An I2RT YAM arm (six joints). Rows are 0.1 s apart.
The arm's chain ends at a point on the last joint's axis. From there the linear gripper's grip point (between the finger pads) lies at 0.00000 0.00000 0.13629 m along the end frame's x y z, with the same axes.
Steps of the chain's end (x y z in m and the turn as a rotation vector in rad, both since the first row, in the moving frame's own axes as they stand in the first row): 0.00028 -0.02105 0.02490 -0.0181 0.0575 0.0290; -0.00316 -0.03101 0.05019 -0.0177 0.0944 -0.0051; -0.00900 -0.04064 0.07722 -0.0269 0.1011 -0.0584; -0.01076 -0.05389 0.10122 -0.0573 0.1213 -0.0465; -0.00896 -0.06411 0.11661 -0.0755 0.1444 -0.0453
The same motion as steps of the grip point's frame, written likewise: 0.00808 -0.01847 0.02465 -0.0181 0.0575 0.0290; 0.00969 -0.02863 0.04956 -0.0177 0.0944 -0.0051; 0.00485 -0.03738 0.07648 -0.0269 0.1011 -0.0584; 0.00590 -0.04649 0.10000 -0.0573 0.1213 -0.0465; 0.01086 -0.05431 0.11480 -0.0755 0.1444 -0.0453
